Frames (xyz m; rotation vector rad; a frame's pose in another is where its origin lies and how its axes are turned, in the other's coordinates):
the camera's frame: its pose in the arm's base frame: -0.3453 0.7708 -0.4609 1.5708 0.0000 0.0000
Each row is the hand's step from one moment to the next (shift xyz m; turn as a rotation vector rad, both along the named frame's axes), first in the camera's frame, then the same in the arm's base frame.
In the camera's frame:
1: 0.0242 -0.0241 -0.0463 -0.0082 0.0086 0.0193
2: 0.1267 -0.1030 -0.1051 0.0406 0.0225 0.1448
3: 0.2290 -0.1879 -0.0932 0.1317 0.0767 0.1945
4: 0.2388 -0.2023 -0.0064 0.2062 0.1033 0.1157
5: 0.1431 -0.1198 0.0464 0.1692 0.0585 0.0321
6: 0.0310 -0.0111 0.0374 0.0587 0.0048 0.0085
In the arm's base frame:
1: 0.0242 0.0463 -0.0241 -0.0082 -0.0193 0.0086
2: 0.1267 0.1051 -0.1030 0.0406 -0.1448 0.0225
3: 0.2290 0.0932 -0.1879 0.1317 -0.1945 0.0767
4: 0.2388 0.0064 -0.2023 0.2062 -0.1157 0.1033
5: 0.1431 -0.0464 -0.1198 0.1692 -0.0321 0.0585
6: 0.0310 -0.0374 -0.0111 0.0587 -0.0085 0.0048

